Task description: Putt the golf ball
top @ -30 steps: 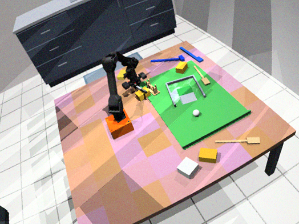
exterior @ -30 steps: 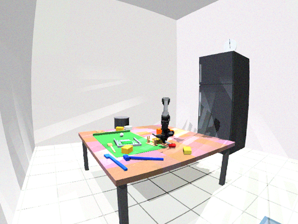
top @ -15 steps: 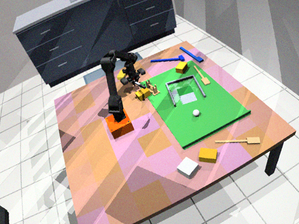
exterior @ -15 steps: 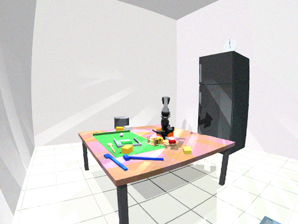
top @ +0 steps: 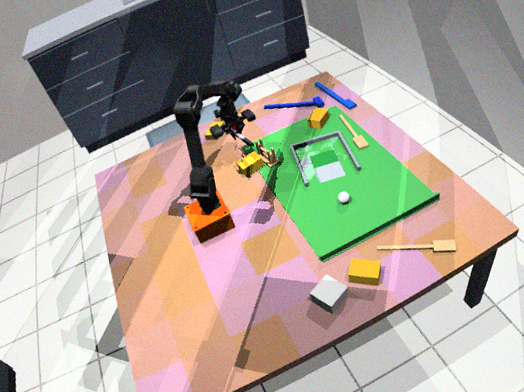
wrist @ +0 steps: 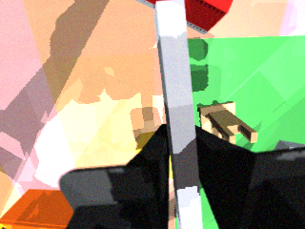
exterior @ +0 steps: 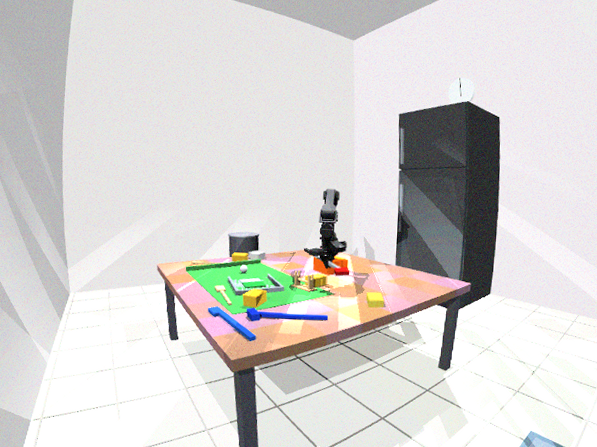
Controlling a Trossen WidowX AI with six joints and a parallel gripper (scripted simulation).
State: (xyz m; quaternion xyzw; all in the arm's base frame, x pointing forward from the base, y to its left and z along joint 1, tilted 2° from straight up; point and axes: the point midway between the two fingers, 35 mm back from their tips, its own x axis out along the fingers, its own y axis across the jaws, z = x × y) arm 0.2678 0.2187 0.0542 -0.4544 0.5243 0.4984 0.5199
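Right now the red putter is 2 cm to the right of my gripper tip and 3 cm above it. Round my gripper tip: green mat (20 cm ahead, 34 cm to the right, 10 cm below); blue hammer (38 cm ahead, 13 cm to the left, 9 cm below); small wooden rack (7 cm ahead, 9 cm to the right, 7 cm below).
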